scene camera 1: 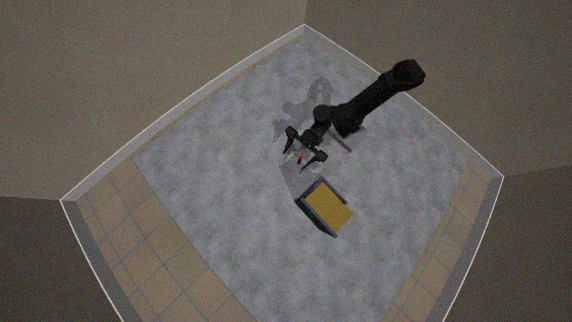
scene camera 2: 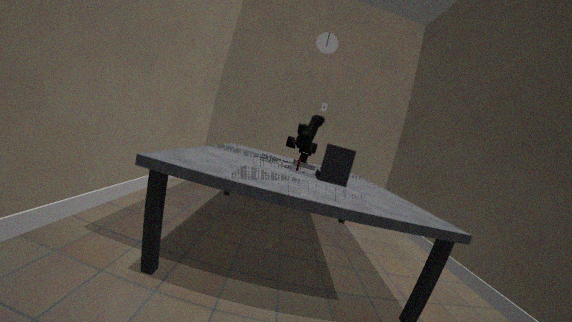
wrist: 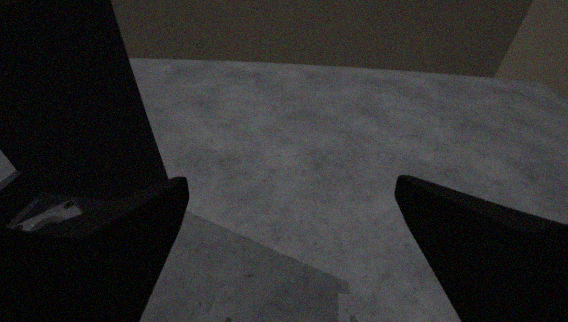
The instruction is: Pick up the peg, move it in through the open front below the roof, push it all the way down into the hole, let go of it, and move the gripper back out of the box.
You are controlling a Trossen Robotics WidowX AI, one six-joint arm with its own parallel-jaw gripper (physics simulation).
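Frame: origin at the arm's base, x back, y left, z down, level; metres.
Where they show: gripper, between the fingertips: [scene camera 1: 292, 161] [scene camera 2: 302, 150] [wrist: 293, 186]; arm's base, origin of its link: [scene camera 1: 343, 130] [scene camera 2: 302, 161].
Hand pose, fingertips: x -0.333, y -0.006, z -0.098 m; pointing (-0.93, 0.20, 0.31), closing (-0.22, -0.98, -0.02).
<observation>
Each offset is from my fingertips to the top centre of the thing. "spot": to the spot under its first point.
The red peg {dx +0.055, dy -0.004, dz +0.051 m} [scene camera 1: 300, 159] [scene camera 2: 298, 165] stands upright on the table, beside the box. It does not show in the wrist view. The box, with a yellow roof {dx +0.018, dy +0.198, dz -0.071 m} [scene camera 1: 327, 206] and dark walls, stands on the table; its dark side {spot: dx -0.066, dy +0.211, dz +0.027 m} [scene camera 2: 338, 165] shows in scene camera 2. In the wrist view a dark wall of the box {spot: dx -0.059, dy +0.180, dz +0.010 m} [wrist: 65, 100] fills the upper left. Its hole cannot be made out. My gripper [scene camera 1: 292, 162] [wrist: 293, 186] is open and empty. In scene camera 1 its spread fingers lie on either side of the peg; their exact height above it is hard to tell.
The grey table [scene camera 1: 225, 200] [scene camera 2: 250, 187] carries the arm [scene camera 1: 372, 100], which reaches in from the upper right in scene camera 1. A thin dark bar [scene camera 1: 342, 141] lies near the arm's base. The box is close to one finger's side.
</observation>
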